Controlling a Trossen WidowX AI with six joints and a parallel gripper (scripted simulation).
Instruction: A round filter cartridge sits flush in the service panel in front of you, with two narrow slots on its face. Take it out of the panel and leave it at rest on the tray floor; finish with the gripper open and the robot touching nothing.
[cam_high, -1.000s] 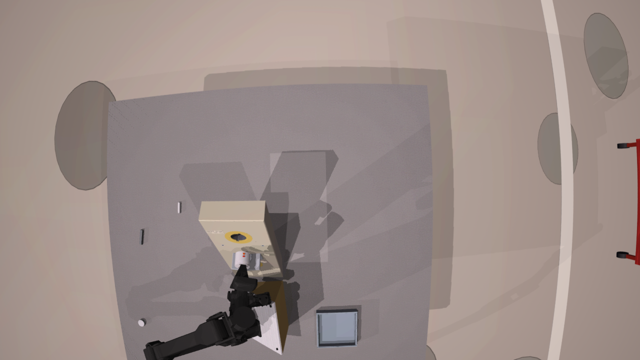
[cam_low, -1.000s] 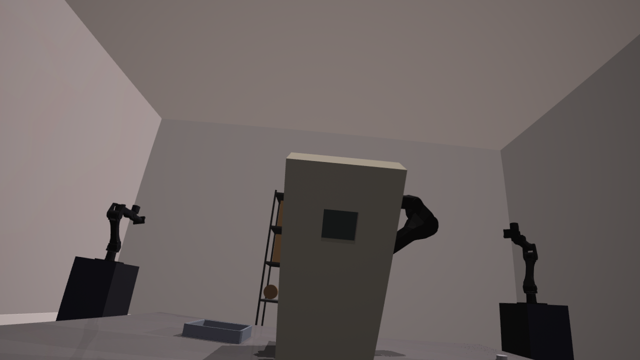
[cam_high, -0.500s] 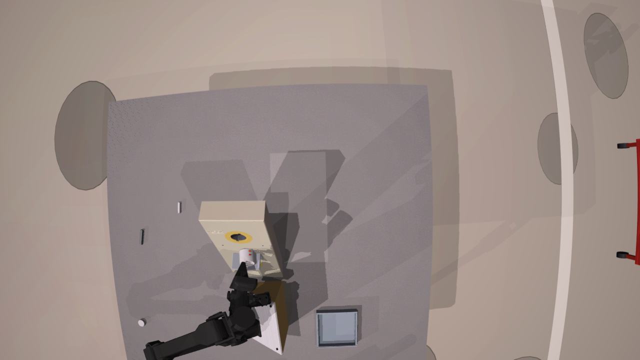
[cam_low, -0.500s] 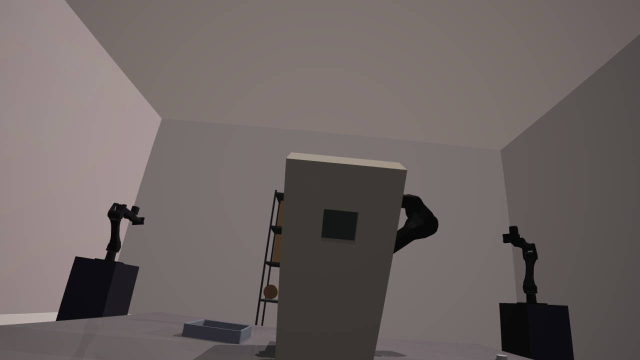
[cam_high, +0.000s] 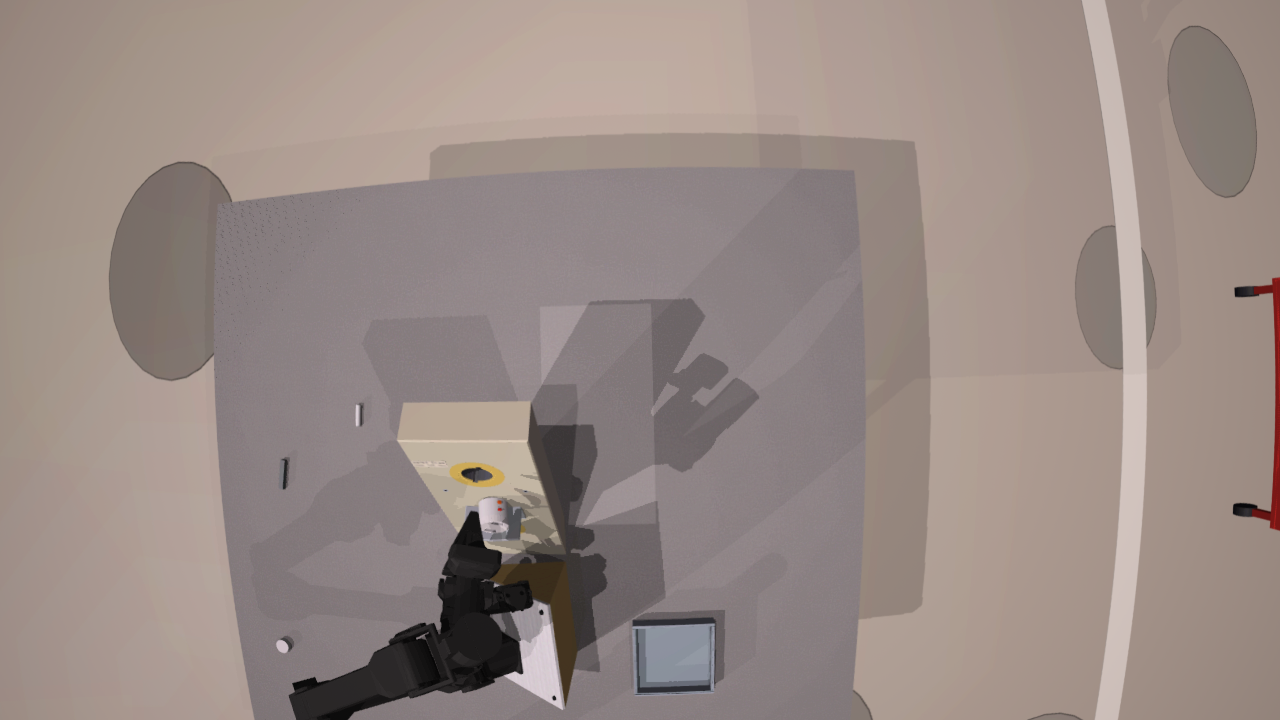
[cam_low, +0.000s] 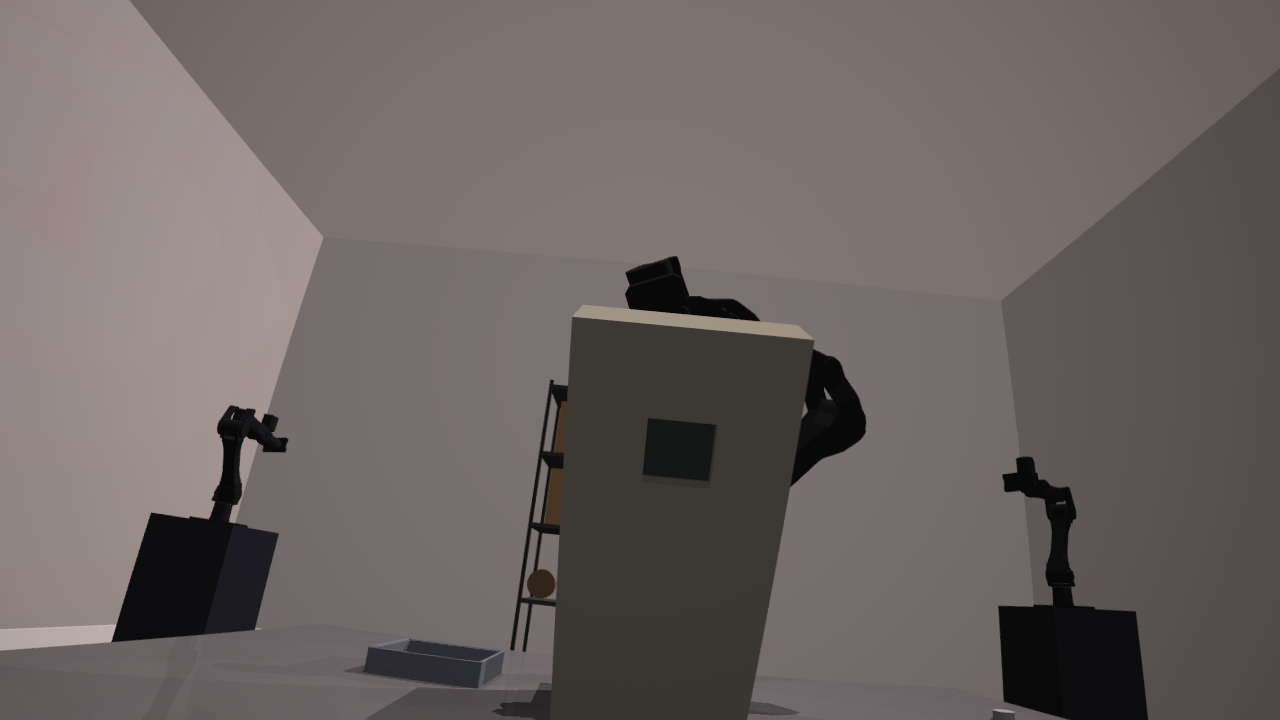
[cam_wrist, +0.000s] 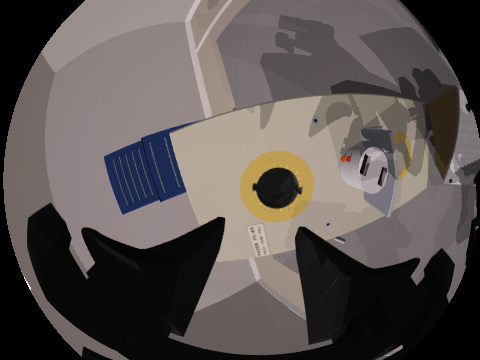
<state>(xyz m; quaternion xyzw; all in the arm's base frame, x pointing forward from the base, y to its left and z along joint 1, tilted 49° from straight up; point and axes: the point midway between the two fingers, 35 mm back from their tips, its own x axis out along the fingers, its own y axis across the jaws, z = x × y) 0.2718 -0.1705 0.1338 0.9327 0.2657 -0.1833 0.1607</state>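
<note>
Right now my gripper tip is 30 mm past the filter cartridge and 120 mm above it. The rest, counted from my gripper tip: tray: 370 mm behind, 270 mm to the right, 330 mm below.
</note>
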